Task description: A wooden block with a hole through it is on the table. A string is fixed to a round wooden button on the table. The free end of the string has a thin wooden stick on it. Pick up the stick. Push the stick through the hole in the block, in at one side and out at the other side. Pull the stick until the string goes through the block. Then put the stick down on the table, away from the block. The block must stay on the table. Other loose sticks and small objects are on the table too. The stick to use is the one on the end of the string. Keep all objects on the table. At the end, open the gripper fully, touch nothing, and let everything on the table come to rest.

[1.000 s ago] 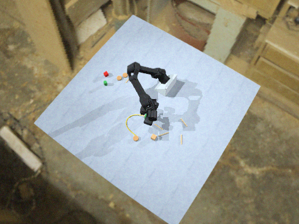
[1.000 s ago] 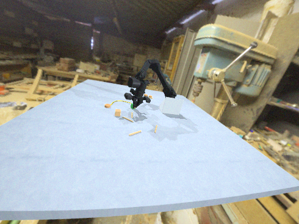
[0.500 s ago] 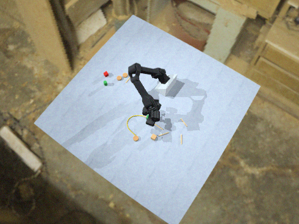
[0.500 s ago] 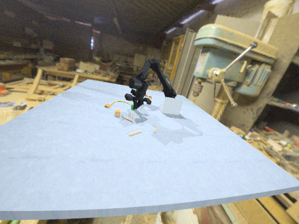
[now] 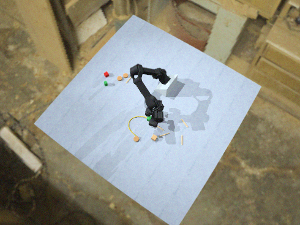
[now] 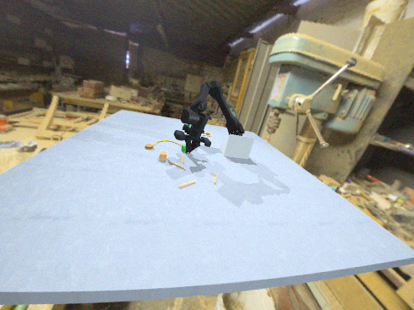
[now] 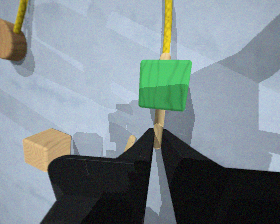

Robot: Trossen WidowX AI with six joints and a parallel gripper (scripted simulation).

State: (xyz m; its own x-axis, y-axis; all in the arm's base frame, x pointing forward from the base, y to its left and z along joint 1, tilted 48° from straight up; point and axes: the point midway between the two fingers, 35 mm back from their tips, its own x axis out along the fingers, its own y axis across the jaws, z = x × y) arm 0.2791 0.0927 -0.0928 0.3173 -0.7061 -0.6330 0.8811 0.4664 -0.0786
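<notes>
My gripper tip is now 10 mm short of the green cube, 40 mm to the left of it and 10 mm below it. The rest, counted from my gripper tip: round wooden button: 190 mm ahead, 10 mm to the right; tan cube: 100 mm ahead, 80 mm to the left, 10 mm above; thin wooden stick: 10 mm ahead, 40 mm to the right, 10 mm above.
</notes>
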